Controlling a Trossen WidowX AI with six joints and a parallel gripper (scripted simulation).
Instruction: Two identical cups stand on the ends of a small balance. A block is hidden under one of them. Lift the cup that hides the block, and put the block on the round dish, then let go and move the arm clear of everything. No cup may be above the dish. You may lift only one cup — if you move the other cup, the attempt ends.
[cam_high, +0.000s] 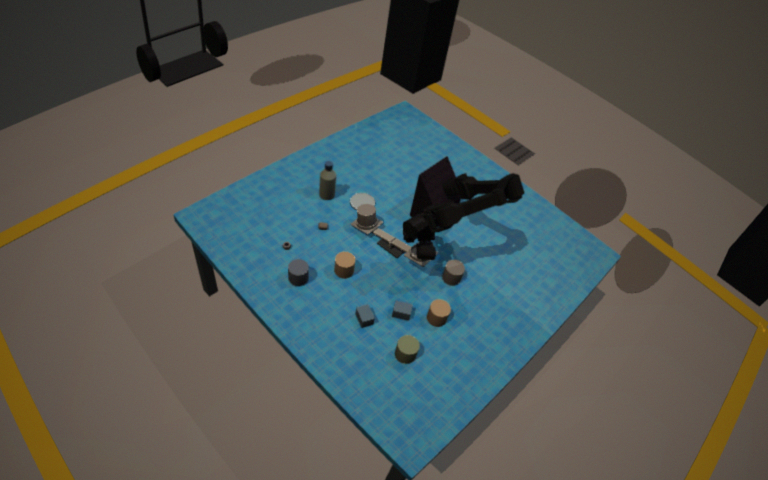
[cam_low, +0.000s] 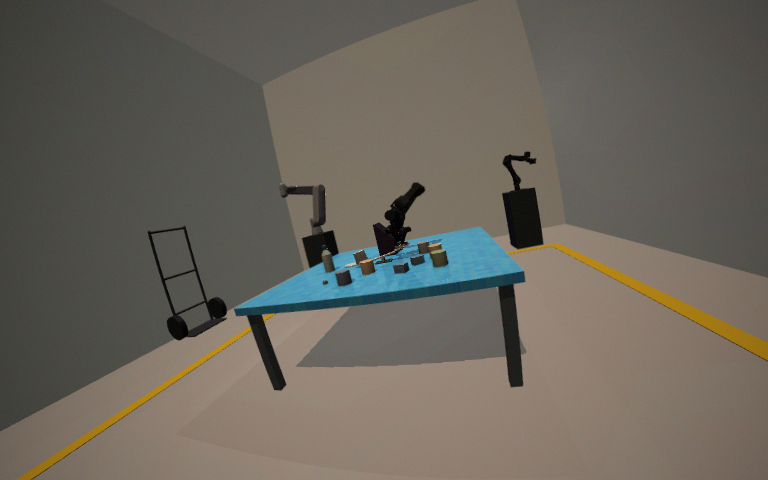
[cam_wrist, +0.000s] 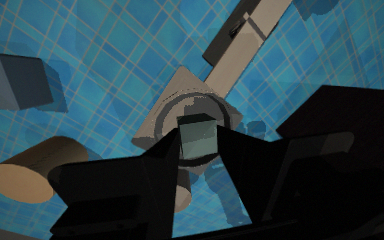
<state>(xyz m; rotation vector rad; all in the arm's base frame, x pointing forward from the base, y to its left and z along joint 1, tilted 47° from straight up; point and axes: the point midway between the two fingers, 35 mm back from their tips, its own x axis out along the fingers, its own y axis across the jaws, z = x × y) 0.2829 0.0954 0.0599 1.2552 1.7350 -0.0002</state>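
Right now my gripper tip is 7 cm past the pale round dish, 36 cm to the left of it and 8 cm above it. Also, from my gripper tip: small pale green block: 1 cm above; small balance: 1 cm ahead, 12 cm to the right, 6 cm below; grey cup: 5 cm behind, 14 cm to the left, 4 cm below.
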